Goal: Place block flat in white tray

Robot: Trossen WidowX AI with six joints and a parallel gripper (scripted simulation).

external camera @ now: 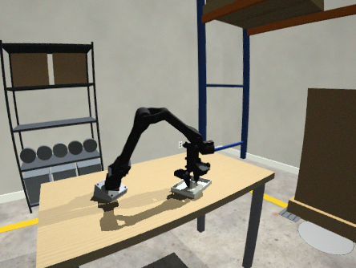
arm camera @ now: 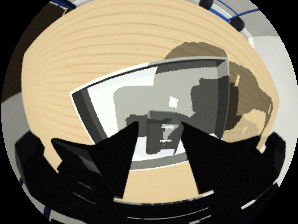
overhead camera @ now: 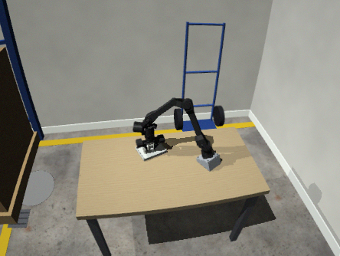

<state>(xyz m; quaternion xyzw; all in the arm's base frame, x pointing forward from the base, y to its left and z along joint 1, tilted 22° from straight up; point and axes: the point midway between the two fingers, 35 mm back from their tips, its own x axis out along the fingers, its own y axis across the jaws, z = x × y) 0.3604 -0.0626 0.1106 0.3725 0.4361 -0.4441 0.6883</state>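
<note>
My gripper is now 20 mm above the small grey block. Also, from my hand: white tray 40 mm below.
</note>
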